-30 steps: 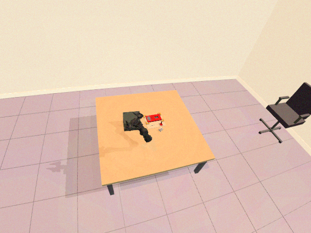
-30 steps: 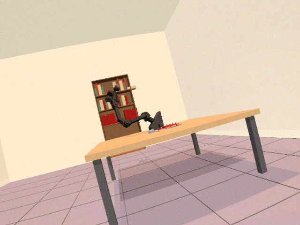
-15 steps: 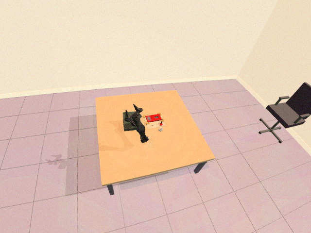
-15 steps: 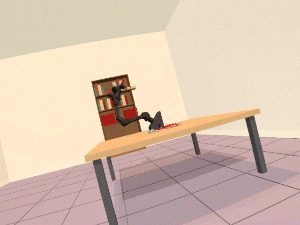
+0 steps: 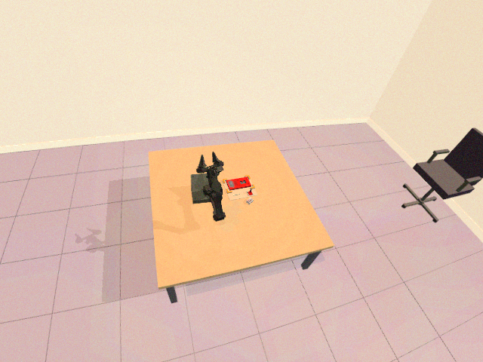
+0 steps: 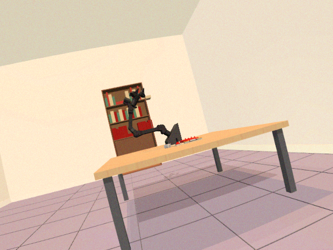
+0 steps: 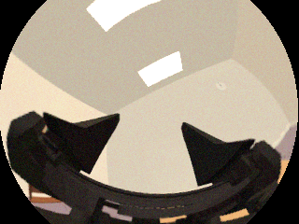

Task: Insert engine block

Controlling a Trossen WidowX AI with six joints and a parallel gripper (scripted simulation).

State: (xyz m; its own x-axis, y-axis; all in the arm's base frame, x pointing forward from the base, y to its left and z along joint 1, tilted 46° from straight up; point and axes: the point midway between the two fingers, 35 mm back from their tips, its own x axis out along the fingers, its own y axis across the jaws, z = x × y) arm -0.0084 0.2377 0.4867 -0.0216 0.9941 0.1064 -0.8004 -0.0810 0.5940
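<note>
My gripper tip is now 380 mm short of the grey engine block, 40 mm to the right of it and 620 mm above it. From my gripper tip the other things lie so: pale flat plate 350 mm ahead, 220 mm to the left, 620 mm below.
</note>
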